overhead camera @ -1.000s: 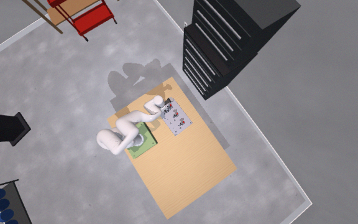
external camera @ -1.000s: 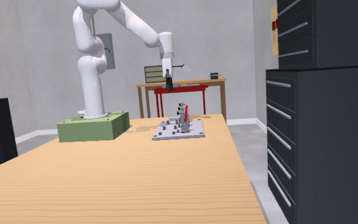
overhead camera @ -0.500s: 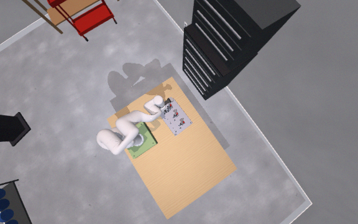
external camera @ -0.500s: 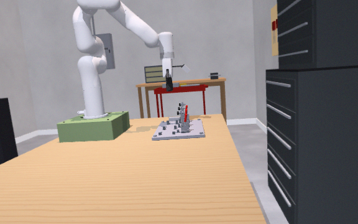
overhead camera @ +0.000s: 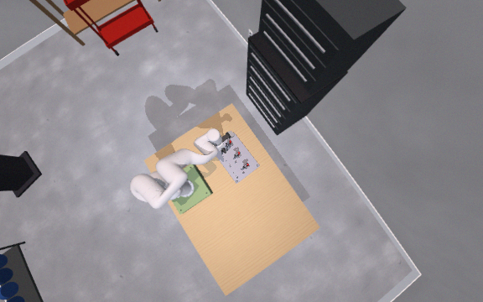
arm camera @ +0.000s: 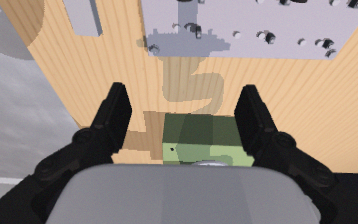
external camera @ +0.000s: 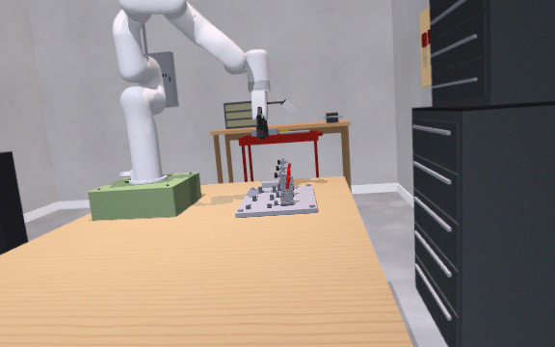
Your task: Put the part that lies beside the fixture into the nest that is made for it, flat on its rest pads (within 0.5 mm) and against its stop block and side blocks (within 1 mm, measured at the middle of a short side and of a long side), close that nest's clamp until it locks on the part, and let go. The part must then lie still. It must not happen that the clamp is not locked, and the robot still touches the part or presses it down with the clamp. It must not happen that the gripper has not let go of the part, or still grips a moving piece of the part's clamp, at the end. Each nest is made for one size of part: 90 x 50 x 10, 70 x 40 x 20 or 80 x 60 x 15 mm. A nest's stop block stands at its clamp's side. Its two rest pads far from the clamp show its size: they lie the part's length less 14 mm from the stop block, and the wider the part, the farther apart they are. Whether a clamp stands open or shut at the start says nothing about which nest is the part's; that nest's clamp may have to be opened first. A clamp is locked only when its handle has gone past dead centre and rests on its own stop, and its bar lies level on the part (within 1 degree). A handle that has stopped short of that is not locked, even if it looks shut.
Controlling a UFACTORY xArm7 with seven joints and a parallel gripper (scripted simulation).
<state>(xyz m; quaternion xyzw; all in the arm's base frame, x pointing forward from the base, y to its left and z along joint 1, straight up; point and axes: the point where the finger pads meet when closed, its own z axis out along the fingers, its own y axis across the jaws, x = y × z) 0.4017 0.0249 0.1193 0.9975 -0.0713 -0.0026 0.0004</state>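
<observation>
Right now the grey part is 20 cm below my hand, 16 cm to the left of it and 3 cm ahead of it. Also, from my hand: grey fixture plate 21 cm below, 11 cm to the right, 3 cm ahead.
</observation>
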